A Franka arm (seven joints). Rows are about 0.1 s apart.
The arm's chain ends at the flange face. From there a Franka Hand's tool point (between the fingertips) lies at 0.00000 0.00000 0.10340 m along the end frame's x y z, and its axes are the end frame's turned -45 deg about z.
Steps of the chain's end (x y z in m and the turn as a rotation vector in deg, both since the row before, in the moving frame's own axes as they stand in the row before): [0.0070, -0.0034, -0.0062, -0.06, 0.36, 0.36]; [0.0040, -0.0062, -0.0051, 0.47, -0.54, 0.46]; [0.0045, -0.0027, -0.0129, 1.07, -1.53, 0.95]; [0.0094, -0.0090, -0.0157, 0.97, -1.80, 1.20]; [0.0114, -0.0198, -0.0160, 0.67, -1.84, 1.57]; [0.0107, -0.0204, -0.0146, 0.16, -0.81, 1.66]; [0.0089, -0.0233, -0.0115, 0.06, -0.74, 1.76]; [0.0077, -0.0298, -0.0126, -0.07, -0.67, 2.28]
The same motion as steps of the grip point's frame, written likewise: [0.0077, 0.0031, -0.0062, -0.30, 0.21, 0.36]; [0.0071, -0.0028, -0.0051, 0.71, -0.05, 0.46]; [0.0045, -0.0020, -0.0130, 1.84, -0.33, 0.95]; [0.0120, -0.0033, -0.0158, 1.96, -0.59, 1.20]; [0.0206, -0.0092, -0.0161, 1.77, -0.83, 1.57]; [0.0212, -0.0081, -0.0146, 0.69, -0.46, 1.66]; [0.0219, -0.0112, -0.0115, 0.57, -0.48, 1.76]; [0.0256, -0.0164, -0.0126, 0.42, -0.52, 2.28]
